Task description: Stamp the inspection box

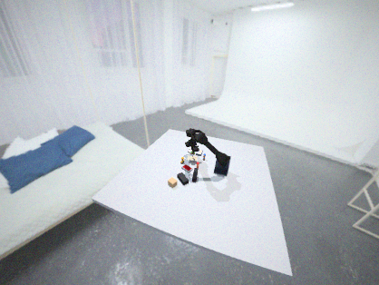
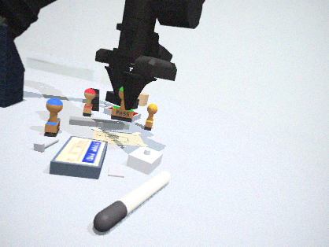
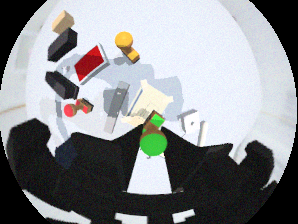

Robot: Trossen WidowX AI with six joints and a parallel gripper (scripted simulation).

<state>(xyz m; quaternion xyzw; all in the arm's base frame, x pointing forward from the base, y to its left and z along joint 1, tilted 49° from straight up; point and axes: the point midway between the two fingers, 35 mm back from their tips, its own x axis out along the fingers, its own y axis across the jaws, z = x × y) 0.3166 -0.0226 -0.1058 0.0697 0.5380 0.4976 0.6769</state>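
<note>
My gripper tip is 10 mm to the right of the card and 70 mm above it. From my gripper tip the other things lie so: white block: 50 mm ahead, 90 mm to the right, 50 mm below; then green-topped stamp: right at my gripper tip; then grey bar: 50 mm behind, 60 mm to the left, 60 mm below.
</note>
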